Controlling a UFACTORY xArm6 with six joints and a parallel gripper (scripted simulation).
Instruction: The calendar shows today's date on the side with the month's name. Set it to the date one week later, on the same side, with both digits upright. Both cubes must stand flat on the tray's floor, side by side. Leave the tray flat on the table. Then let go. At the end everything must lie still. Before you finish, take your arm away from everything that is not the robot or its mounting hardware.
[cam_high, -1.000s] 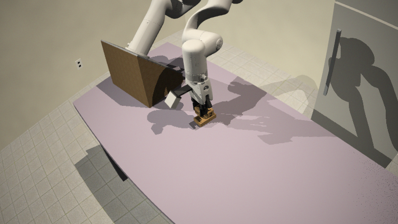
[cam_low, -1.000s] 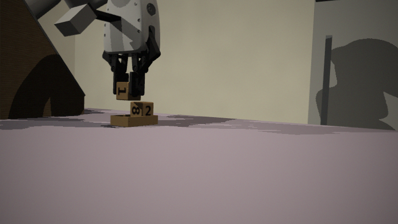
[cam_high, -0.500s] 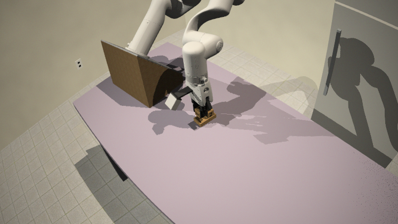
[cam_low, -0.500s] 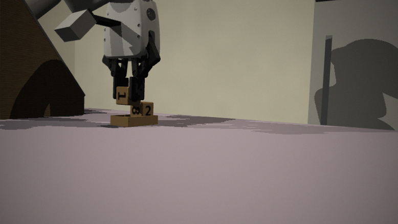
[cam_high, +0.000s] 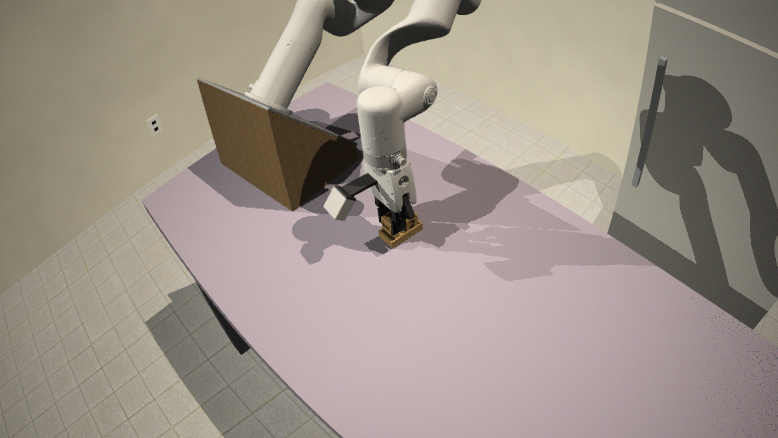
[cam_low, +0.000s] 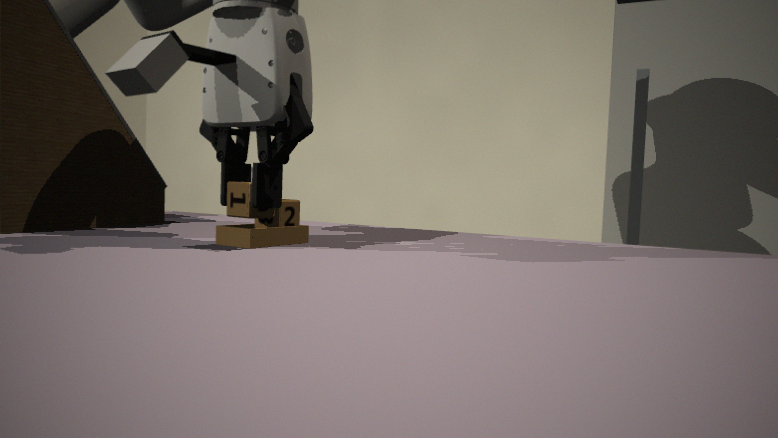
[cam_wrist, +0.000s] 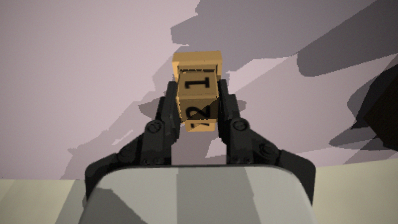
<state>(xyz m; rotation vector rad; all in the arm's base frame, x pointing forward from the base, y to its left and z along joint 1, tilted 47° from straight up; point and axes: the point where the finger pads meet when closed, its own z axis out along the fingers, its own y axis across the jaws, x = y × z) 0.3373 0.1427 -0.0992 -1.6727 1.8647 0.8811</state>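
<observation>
Now: hand 2 cm to the right of the wooden calendar tray and 5 cm above it. The rest, counted from my hand: cube (1 cm below).
</observation>
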